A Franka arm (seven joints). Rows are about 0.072 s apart.
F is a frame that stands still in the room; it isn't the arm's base.
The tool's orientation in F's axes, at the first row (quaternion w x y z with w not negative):
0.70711, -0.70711, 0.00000, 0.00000
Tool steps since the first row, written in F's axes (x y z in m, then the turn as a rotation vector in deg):
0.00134, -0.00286, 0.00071, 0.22, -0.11, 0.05
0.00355, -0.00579, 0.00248, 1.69, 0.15, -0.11
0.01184, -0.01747, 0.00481, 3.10, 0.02, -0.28
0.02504, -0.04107, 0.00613, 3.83, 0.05, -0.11
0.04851, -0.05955, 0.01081, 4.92, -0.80, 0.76
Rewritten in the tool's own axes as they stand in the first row. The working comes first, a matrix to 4 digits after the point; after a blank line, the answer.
The tool's axes in the first row as the columns of a matrix, in F's axes (used below as rounded here):
1.0000, 0.0000, 0.0000
0.0000, 0.0000, 1.0000
0.0000, -1.0000, 0.0000

0.00134, -0.00071, -0.00286, 0.22, -0.05, -0.11
0.00355, -0.00248, -0.00579, 1.69, 0.11, 0.15
0.01184, -0.00481, -0.01747, 3.10, 0.28, 0.02
0.02504, -0.00613, -0.04107, 3.83, 0.11, 0.05
0.04851, -0.01081, -0.05955, 4.92, -0.76, -0.80

